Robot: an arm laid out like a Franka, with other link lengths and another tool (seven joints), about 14 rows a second.
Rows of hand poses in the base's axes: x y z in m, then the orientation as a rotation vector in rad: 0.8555, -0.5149, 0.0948, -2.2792, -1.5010, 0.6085; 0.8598, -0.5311, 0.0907, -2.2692, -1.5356, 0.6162; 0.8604, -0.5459, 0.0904, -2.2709, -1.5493, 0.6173; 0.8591, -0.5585, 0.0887, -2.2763, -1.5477, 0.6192; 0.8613, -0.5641, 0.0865, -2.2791, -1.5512, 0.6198; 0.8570, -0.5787, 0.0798, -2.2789, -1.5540, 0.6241; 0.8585, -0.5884, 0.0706, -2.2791, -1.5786, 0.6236; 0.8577, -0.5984, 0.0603, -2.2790, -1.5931, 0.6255; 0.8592, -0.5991, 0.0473, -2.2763, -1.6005, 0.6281; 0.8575, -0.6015, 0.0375, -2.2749, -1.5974, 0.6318; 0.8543, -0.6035, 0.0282, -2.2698, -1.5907, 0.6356; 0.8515, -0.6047, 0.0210, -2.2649, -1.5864, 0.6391; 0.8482, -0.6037, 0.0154, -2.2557, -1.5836, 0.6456; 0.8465, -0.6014, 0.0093, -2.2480, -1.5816, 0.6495; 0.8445, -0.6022, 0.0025, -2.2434, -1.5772, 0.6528; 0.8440, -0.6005, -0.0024, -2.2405, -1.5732, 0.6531; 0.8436, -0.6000, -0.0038, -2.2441, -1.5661, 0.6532
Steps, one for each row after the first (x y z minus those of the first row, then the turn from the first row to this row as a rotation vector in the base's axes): 0.0043, -0.0162, -0.0041, -0.0053, -0.0041, 0.0265; 0.0049, -0.0310, -0.0044, -0.0104, -0.0097, 0.0354; 0.0036, -0.0436, -0.0061, -0.0148, -0.0111, 0.0335; 0.0058, -0.0492, -0.0083, -0.0179, -0.0137, 0.0352; 0.0015, -0.0638, -0.0150, -0.0207, -0.0127, 0.0378; 0.0030, -0.0735, -0.0242, -0.0267, -0.0224, 0.0540; 0.0022, -0.0835, -0.0345, -0.0313, -0.0270, 0.0638; 0.0037, -0.0842, -0.0475, -0.0327, -0.0273, 0.0697; 0.0020, -0.0866, -0.0573, -0.0329, -0.0237, 0.0686; -0.0012, -0.0886, -0.0666, -0.0296, -0.0167, 0.0659; -0.0040, -0.0898, -0.0738, -0.0270, -0.0108, 0.0648; -0.0073, -0.0888, -0.0794, -0.0233, -0.0019, 0.0661; -0.0090, -0.0865, -0.0855, -0.0196, 0.0047, 0.0671; -0.0110, -0.0873, -0.0923, -0.0171, 0.0103, 0.0658; -0.0115, -0.0856, -0.0972, -0.0142, 0.0135, 0.0639; -0.0119, -0.0851, -0.0986, -0.0150, 0.0144, 0.0584
